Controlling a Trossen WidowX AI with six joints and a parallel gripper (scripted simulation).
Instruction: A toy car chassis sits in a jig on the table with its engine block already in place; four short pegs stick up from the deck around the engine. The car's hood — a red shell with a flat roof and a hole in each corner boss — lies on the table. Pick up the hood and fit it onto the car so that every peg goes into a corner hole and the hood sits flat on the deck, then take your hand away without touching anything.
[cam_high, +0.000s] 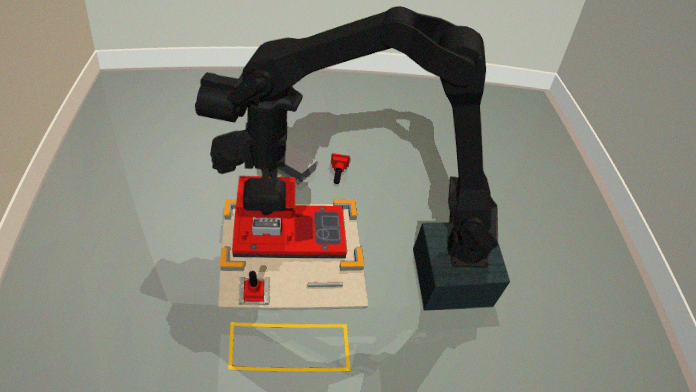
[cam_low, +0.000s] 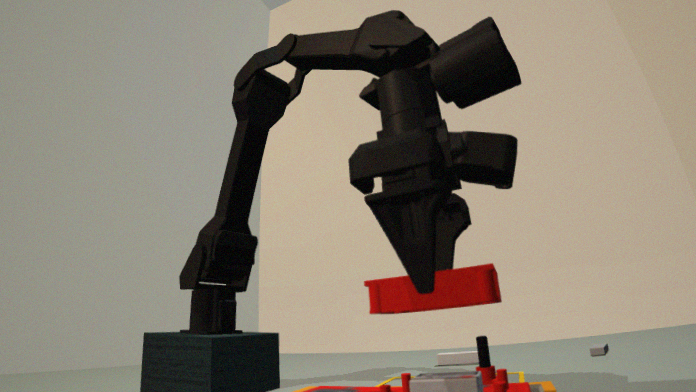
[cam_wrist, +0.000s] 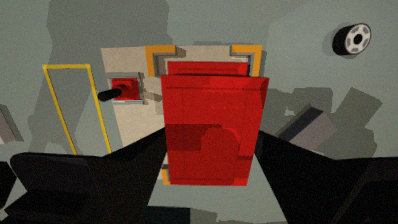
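The grey engine block is 80 mm below my gripper tip. The rest, counted from my gripper tip: black wheel (120 mm ahead, 200 mm to the right, 90 mm below); then red hood (10 mm above); then jig (40 mm behind, 20 mm to the left, 90 mm below).
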